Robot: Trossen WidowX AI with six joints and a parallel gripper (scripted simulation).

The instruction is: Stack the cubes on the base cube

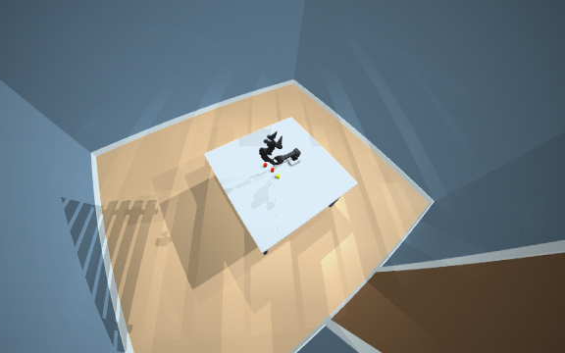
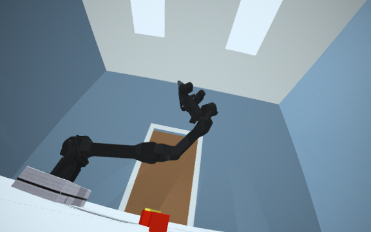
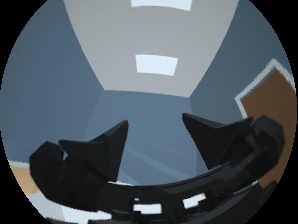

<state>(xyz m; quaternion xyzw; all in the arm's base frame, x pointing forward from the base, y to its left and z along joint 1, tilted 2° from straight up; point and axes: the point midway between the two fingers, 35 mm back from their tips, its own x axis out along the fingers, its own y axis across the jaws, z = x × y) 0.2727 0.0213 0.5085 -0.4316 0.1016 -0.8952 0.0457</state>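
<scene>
Now: the yellow base cube 20 mm ahead of my gripper tip, 80 mm to the left of it and 560 mm below it.
</scene>
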